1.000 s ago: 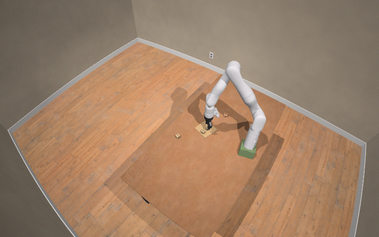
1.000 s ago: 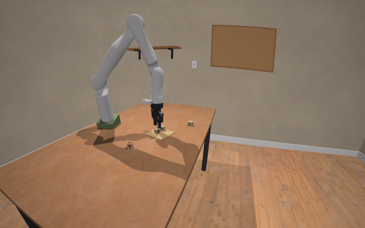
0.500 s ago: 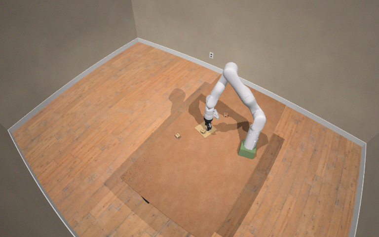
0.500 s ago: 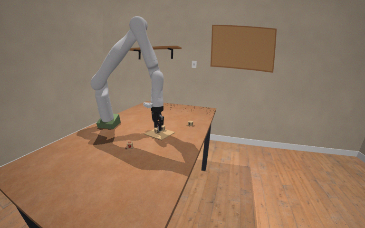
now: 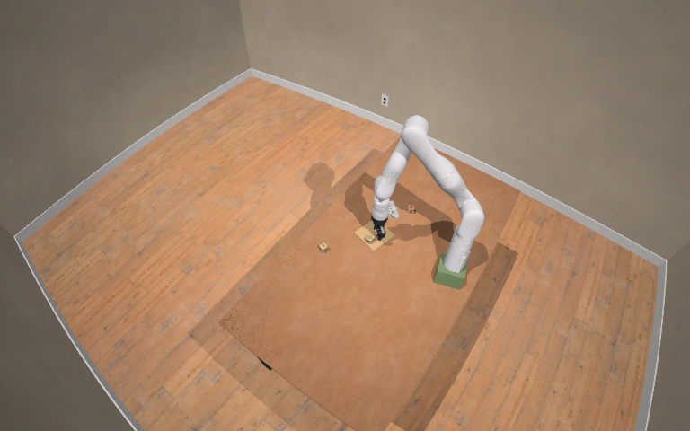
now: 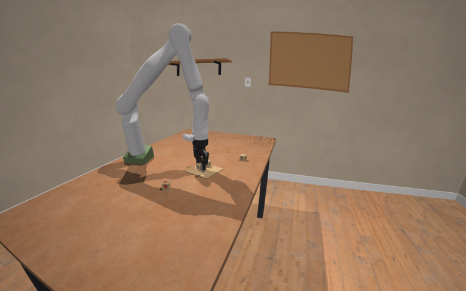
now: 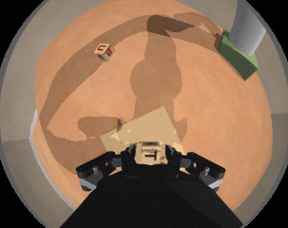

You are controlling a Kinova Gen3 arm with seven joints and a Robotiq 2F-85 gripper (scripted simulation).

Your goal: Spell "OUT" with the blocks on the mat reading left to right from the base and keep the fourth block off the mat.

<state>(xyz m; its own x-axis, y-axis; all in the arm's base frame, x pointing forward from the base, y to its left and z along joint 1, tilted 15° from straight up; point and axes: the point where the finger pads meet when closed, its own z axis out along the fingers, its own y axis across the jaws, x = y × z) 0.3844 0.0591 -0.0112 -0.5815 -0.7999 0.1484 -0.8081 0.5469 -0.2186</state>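
Now: the tan mat 10 mm ahead of my hand and 20 mm below it. From my hand the other things lie so: letter block: 10 mm ahead, 50 mm to the left.
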